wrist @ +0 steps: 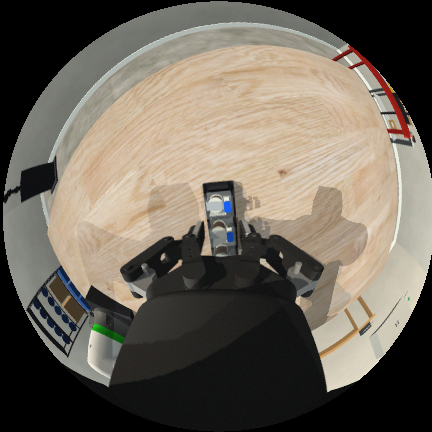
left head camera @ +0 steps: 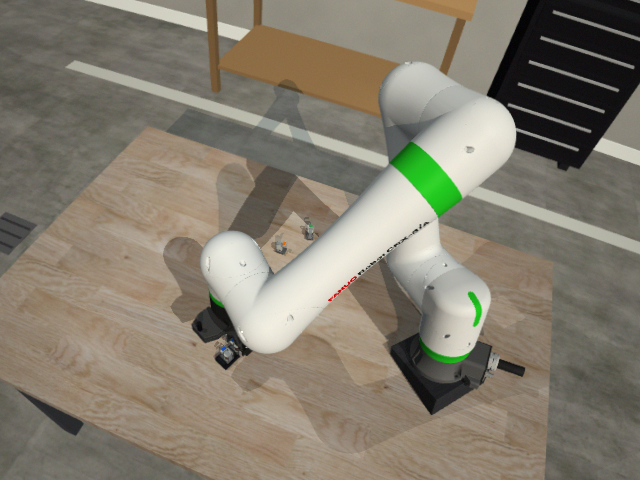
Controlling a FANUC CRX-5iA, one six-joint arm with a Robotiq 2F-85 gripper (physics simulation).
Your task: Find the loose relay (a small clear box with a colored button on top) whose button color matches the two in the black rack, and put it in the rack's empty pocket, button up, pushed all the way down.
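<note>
The black rack (left head camera: 225, 365) (wrist: 218, 185) stands on the table under the gripper. In the wrist view, one clear relay with a blue button (wrist: 216, 204) sits near the rack's far end. A second blue-button relay (wrist: 220, 230) sits behind it, between the fingers' lines. A third clear relay (wrist: 221, 249) shows partly in the rack at the gripper's body; its button is hidden. My gripper (wrist: 221, 227) is open, with one finger on each side of the rack. In the left head view, a loose relay with an orange button (left head camera: 280, 245) and one with a green button (left head camera: 309, 231) stand farther back.
The arm's forearm (left head camera: 356, 232) crosses above the table (left head camera: 129, 351) and passes close in view to the loose relays. The robot base (left head camera: 434, 387) stands at the right. A wooden shelf unit (left head camera: 213, 51) and a black drawer cabinet (left head camera: 568, 77) stand behind the table.
</note>
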